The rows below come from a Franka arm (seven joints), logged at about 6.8 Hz.
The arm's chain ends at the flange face. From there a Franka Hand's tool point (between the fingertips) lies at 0.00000 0.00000 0.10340 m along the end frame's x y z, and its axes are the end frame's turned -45 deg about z.
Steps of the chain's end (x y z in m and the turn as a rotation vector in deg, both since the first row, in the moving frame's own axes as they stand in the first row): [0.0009 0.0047 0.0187 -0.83 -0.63 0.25]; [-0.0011 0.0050 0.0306 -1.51 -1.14 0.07]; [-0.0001 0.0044 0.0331 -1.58 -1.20 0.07]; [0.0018 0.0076 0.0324 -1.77 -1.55 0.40]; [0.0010 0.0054 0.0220 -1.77 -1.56 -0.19]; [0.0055 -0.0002 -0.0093 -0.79 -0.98 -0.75]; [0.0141 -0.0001 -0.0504 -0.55 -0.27 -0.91]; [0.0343 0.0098 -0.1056 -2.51 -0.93 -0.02]
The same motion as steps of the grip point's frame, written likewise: [-0.0046 0.0042 0.0187 -0.14 -1.03 0.25]; [-0.0077 0.0032 0.0305 -0.26 -1.87 0.07]; [-0.0067 0.0035 0.0330 -0.27 -1.97 0.07]; [-0.0083 0.0069 0.0323 -0.16 -2.35 0.40]; [-0.0074 0.0048 0.0219 -0.15 -2.35 -0.19]; [0.0018 0.0035 -0.0093 0.13 -1.25 -0.75]; [0.0090 0.0103 -0.0504 -0.20 -0.58 -0.91]; [0.0129 0.0332 -0.1057 -1.12 -2.43 -0.02]
